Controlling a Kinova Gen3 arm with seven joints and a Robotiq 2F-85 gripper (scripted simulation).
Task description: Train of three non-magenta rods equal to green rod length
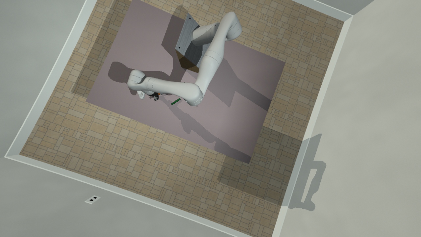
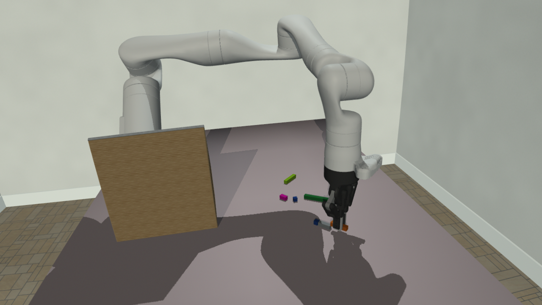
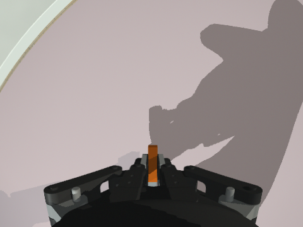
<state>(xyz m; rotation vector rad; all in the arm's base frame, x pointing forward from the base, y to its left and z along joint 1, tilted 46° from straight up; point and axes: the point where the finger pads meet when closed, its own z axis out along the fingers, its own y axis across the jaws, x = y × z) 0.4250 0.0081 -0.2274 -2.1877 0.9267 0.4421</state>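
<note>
My hand is 10 mm above the orange rod. Round my hand: magenta rod: 90 mm behind, 180 mm to the left, 30 mm below; then grey rod: 30 mm behind, 30 mm to the left, 30 mm below; then green rod: 150 mm to the left, 30 mm below.
</note>
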